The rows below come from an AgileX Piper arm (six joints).
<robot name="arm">
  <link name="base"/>
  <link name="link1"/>
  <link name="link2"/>
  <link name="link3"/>
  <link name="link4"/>
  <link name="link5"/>
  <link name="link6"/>
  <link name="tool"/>
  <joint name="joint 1" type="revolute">
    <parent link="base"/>
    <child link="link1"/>
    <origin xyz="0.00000 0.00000 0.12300"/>
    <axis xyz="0 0 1"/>
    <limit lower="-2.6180" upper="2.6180"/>
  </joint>
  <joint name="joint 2" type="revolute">
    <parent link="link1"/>
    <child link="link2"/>
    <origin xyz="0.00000 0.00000 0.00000"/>
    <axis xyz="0 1 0"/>
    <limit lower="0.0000" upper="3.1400"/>
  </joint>
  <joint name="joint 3" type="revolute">
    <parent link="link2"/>
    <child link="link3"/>
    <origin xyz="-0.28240 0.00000 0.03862"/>
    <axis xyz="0 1 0"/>
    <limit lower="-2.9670" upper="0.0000"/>
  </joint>
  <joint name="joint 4" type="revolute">
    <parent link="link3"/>
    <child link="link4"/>
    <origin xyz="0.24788 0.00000 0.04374"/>
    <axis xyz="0.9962 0 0.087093"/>
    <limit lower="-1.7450" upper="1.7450"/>
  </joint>
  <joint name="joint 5" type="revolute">
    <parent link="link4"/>
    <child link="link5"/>
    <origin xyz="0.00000 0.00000 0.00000"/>
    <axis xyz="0 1 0"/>
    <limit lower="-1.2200" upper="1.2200"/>
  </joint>
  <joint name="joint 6" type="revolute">
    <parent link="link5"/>
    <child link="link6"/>
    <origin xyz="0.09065 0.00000 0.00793"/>
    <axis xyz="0.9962 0 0.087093"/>
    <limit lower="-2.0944" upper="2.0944"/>
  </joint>
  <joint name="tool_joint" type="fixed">
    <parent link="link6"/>
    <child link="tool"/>
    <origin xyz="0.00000 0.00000 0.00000" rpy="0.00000 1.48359 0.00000"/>
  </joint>
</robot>
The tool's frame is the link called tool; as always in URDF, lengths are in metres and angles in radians.
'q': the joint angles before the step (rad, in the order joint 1, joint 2, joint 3, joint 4, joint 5, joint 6). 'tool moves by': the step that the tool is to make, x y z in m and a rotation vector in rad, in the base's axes. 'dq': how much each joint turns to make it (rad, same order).
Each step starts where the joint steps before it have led.
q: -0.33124, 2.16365, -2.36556, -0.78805, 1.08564, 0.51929
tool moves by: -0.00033, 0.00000, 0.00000, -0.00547, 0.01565, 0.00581
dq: 0.00000, -0.00023, -0.00024, -0.00001, 0.00348, -0.01757
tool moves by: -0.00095, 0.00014, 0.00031, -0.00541, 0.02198, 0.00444
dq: 0.00023, -0.00085, -0.00136, -0.00001, 0.00963, -0.02294
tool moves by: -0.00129, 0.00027, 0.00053, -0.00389, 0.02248, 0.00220
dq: 0.00044, -0.00123, -0.00210, 0.00003, 0.01301, -0.02234
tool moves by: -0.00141, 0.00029, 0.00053, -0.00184, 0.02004, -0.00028
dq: 0.00045, -0.00134, -0.00212, 0.00000, 0.01417, -0.01853
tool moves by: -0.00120, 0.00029, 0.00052, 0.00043, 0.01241, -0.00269
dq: 0.00045, -0.00117, -0.00196, -0.00002, 0.01196, -0.01025
